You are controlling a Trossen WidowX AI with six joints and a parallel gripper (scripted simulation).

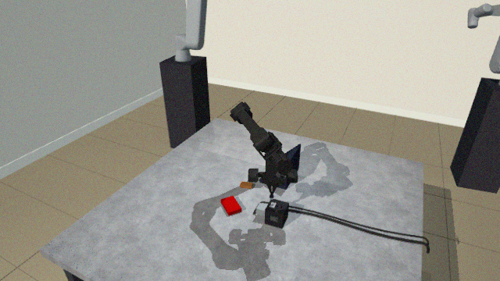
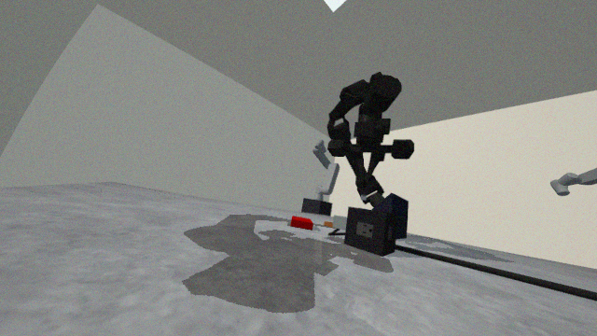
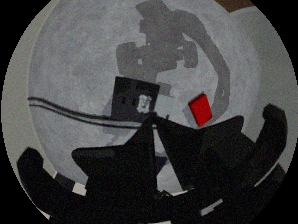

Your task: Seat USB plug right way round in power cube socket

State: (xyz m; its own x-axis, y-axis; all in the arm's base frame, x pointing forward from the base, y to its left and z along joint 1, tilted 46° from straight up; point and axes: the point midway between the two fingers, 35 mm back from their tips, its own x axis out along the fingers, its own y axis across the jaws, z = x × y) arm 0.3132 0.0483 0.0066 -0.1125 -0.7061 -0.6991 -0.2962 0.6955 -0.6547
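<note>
Now: gripper tip 2 cm above the USB plug. Also, from my gripper tip: orange block (18 cm behind, 17 cm to the right, 13 cm below); red flat block (1 cm behind, 18 cm to the right, 12 cm below).
</note>
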